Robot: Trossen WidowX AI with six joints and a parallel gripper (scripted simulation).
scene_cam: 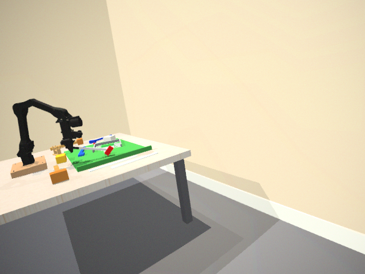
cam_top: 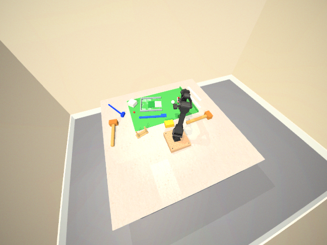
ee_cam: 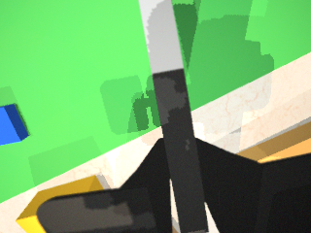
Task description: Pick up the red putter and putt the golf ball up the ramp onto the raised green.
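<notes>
Right now my gripper tip is 12 cm short of the red putter and 2 cm to the left of it. The rest, counted from my gripper tip: yellow block (7 cm behind, 16 cm to the left, 5 cm below); then small wooden rack (9 cm behind, 46 cm to the left, 4 cm below); then white golf ball (22 cm ahead, 1 cm to the left, 5 cm below).
</notes>
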